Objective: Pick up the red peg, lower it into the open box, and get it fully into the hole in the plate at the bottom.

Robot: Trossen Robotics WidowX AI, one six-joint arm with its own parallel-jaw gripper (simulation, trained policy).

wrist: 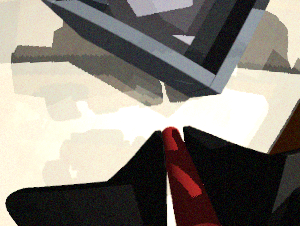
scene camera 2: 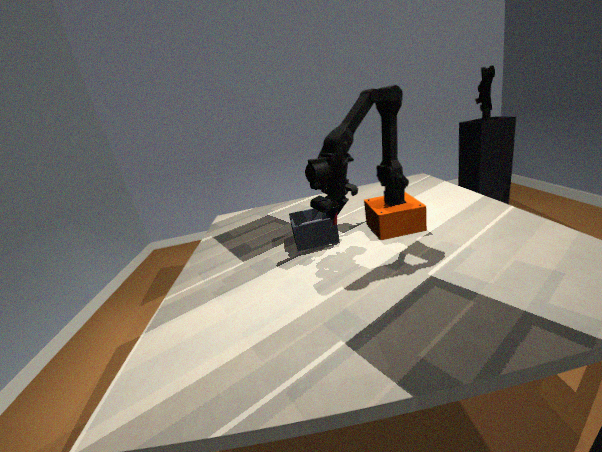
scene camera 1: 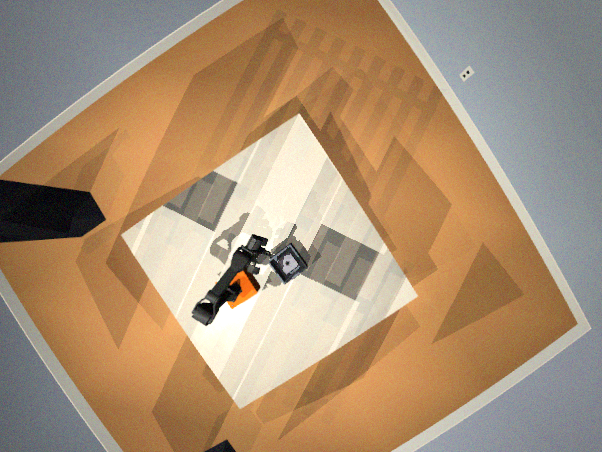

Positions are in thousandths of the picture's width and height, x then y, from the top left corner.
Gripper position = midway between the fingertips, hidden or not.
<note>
In view: the gripper (scene camera 2: 554,483).
The gripper shows as well in the wrist view (wrist: 575,600).
</note>
